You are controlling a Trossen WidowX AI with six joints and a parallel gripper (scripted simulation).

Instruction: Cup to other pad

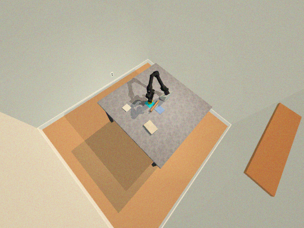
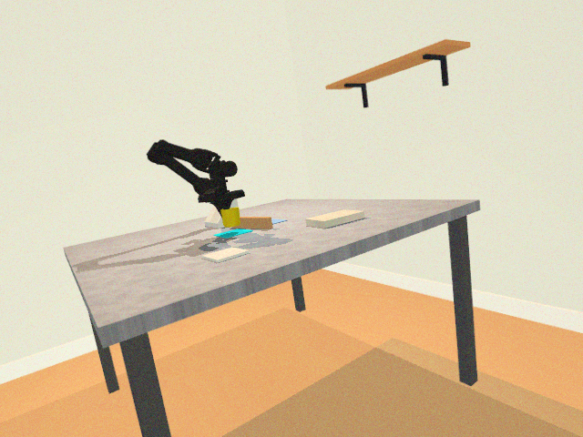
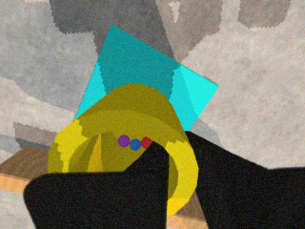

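Right now the purple marble is 4 cm to the left of my gripper tip, 2 cm below it and 2 cm ahead of it. From my gripper tip the other things lie so: cyan pad: 7 cm below, 2 cm to the left, 2 cm ahead; then blue marble: 3 cm to the left, 2 cm below, 1 cm ahead; then wooden block: 11 cm to the left, 5 cm below, 1 cm behind.
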